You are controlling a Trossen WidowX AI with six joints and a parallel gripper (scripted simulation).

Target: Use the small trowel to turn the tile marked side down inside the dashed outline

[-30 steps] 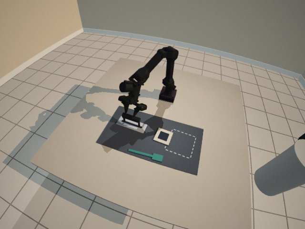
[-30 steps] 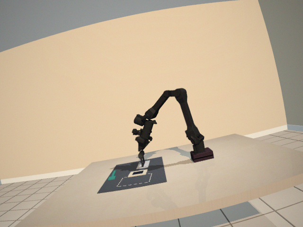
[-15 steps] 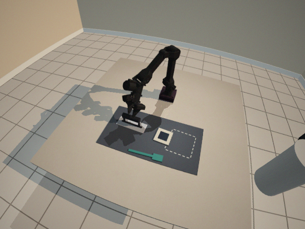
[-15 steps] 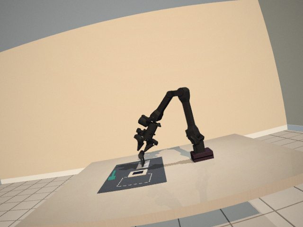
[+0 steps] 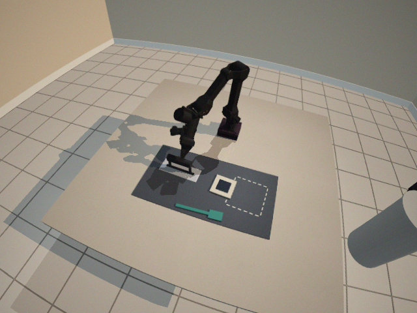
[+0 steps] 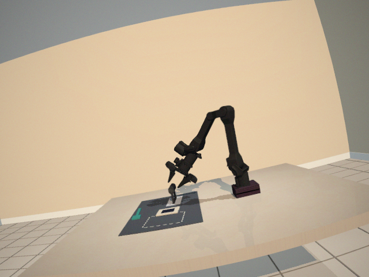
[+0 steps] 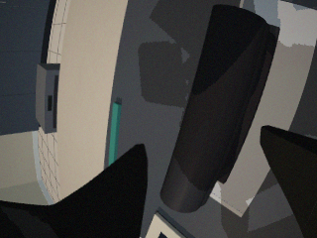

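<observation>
Now: gripper tip 1 cm short of the trowel, 1 cm to the right of it and 5 cm above it. The rest, counted from my gripper tip: tile (22 cm to the left, 8 cm below); green flat tool (16 cm ahead, 20 cm to the left, 9 cm below); dark mat (3 cm ahead, 16 cm to the left, 11 cm below).
</observation>
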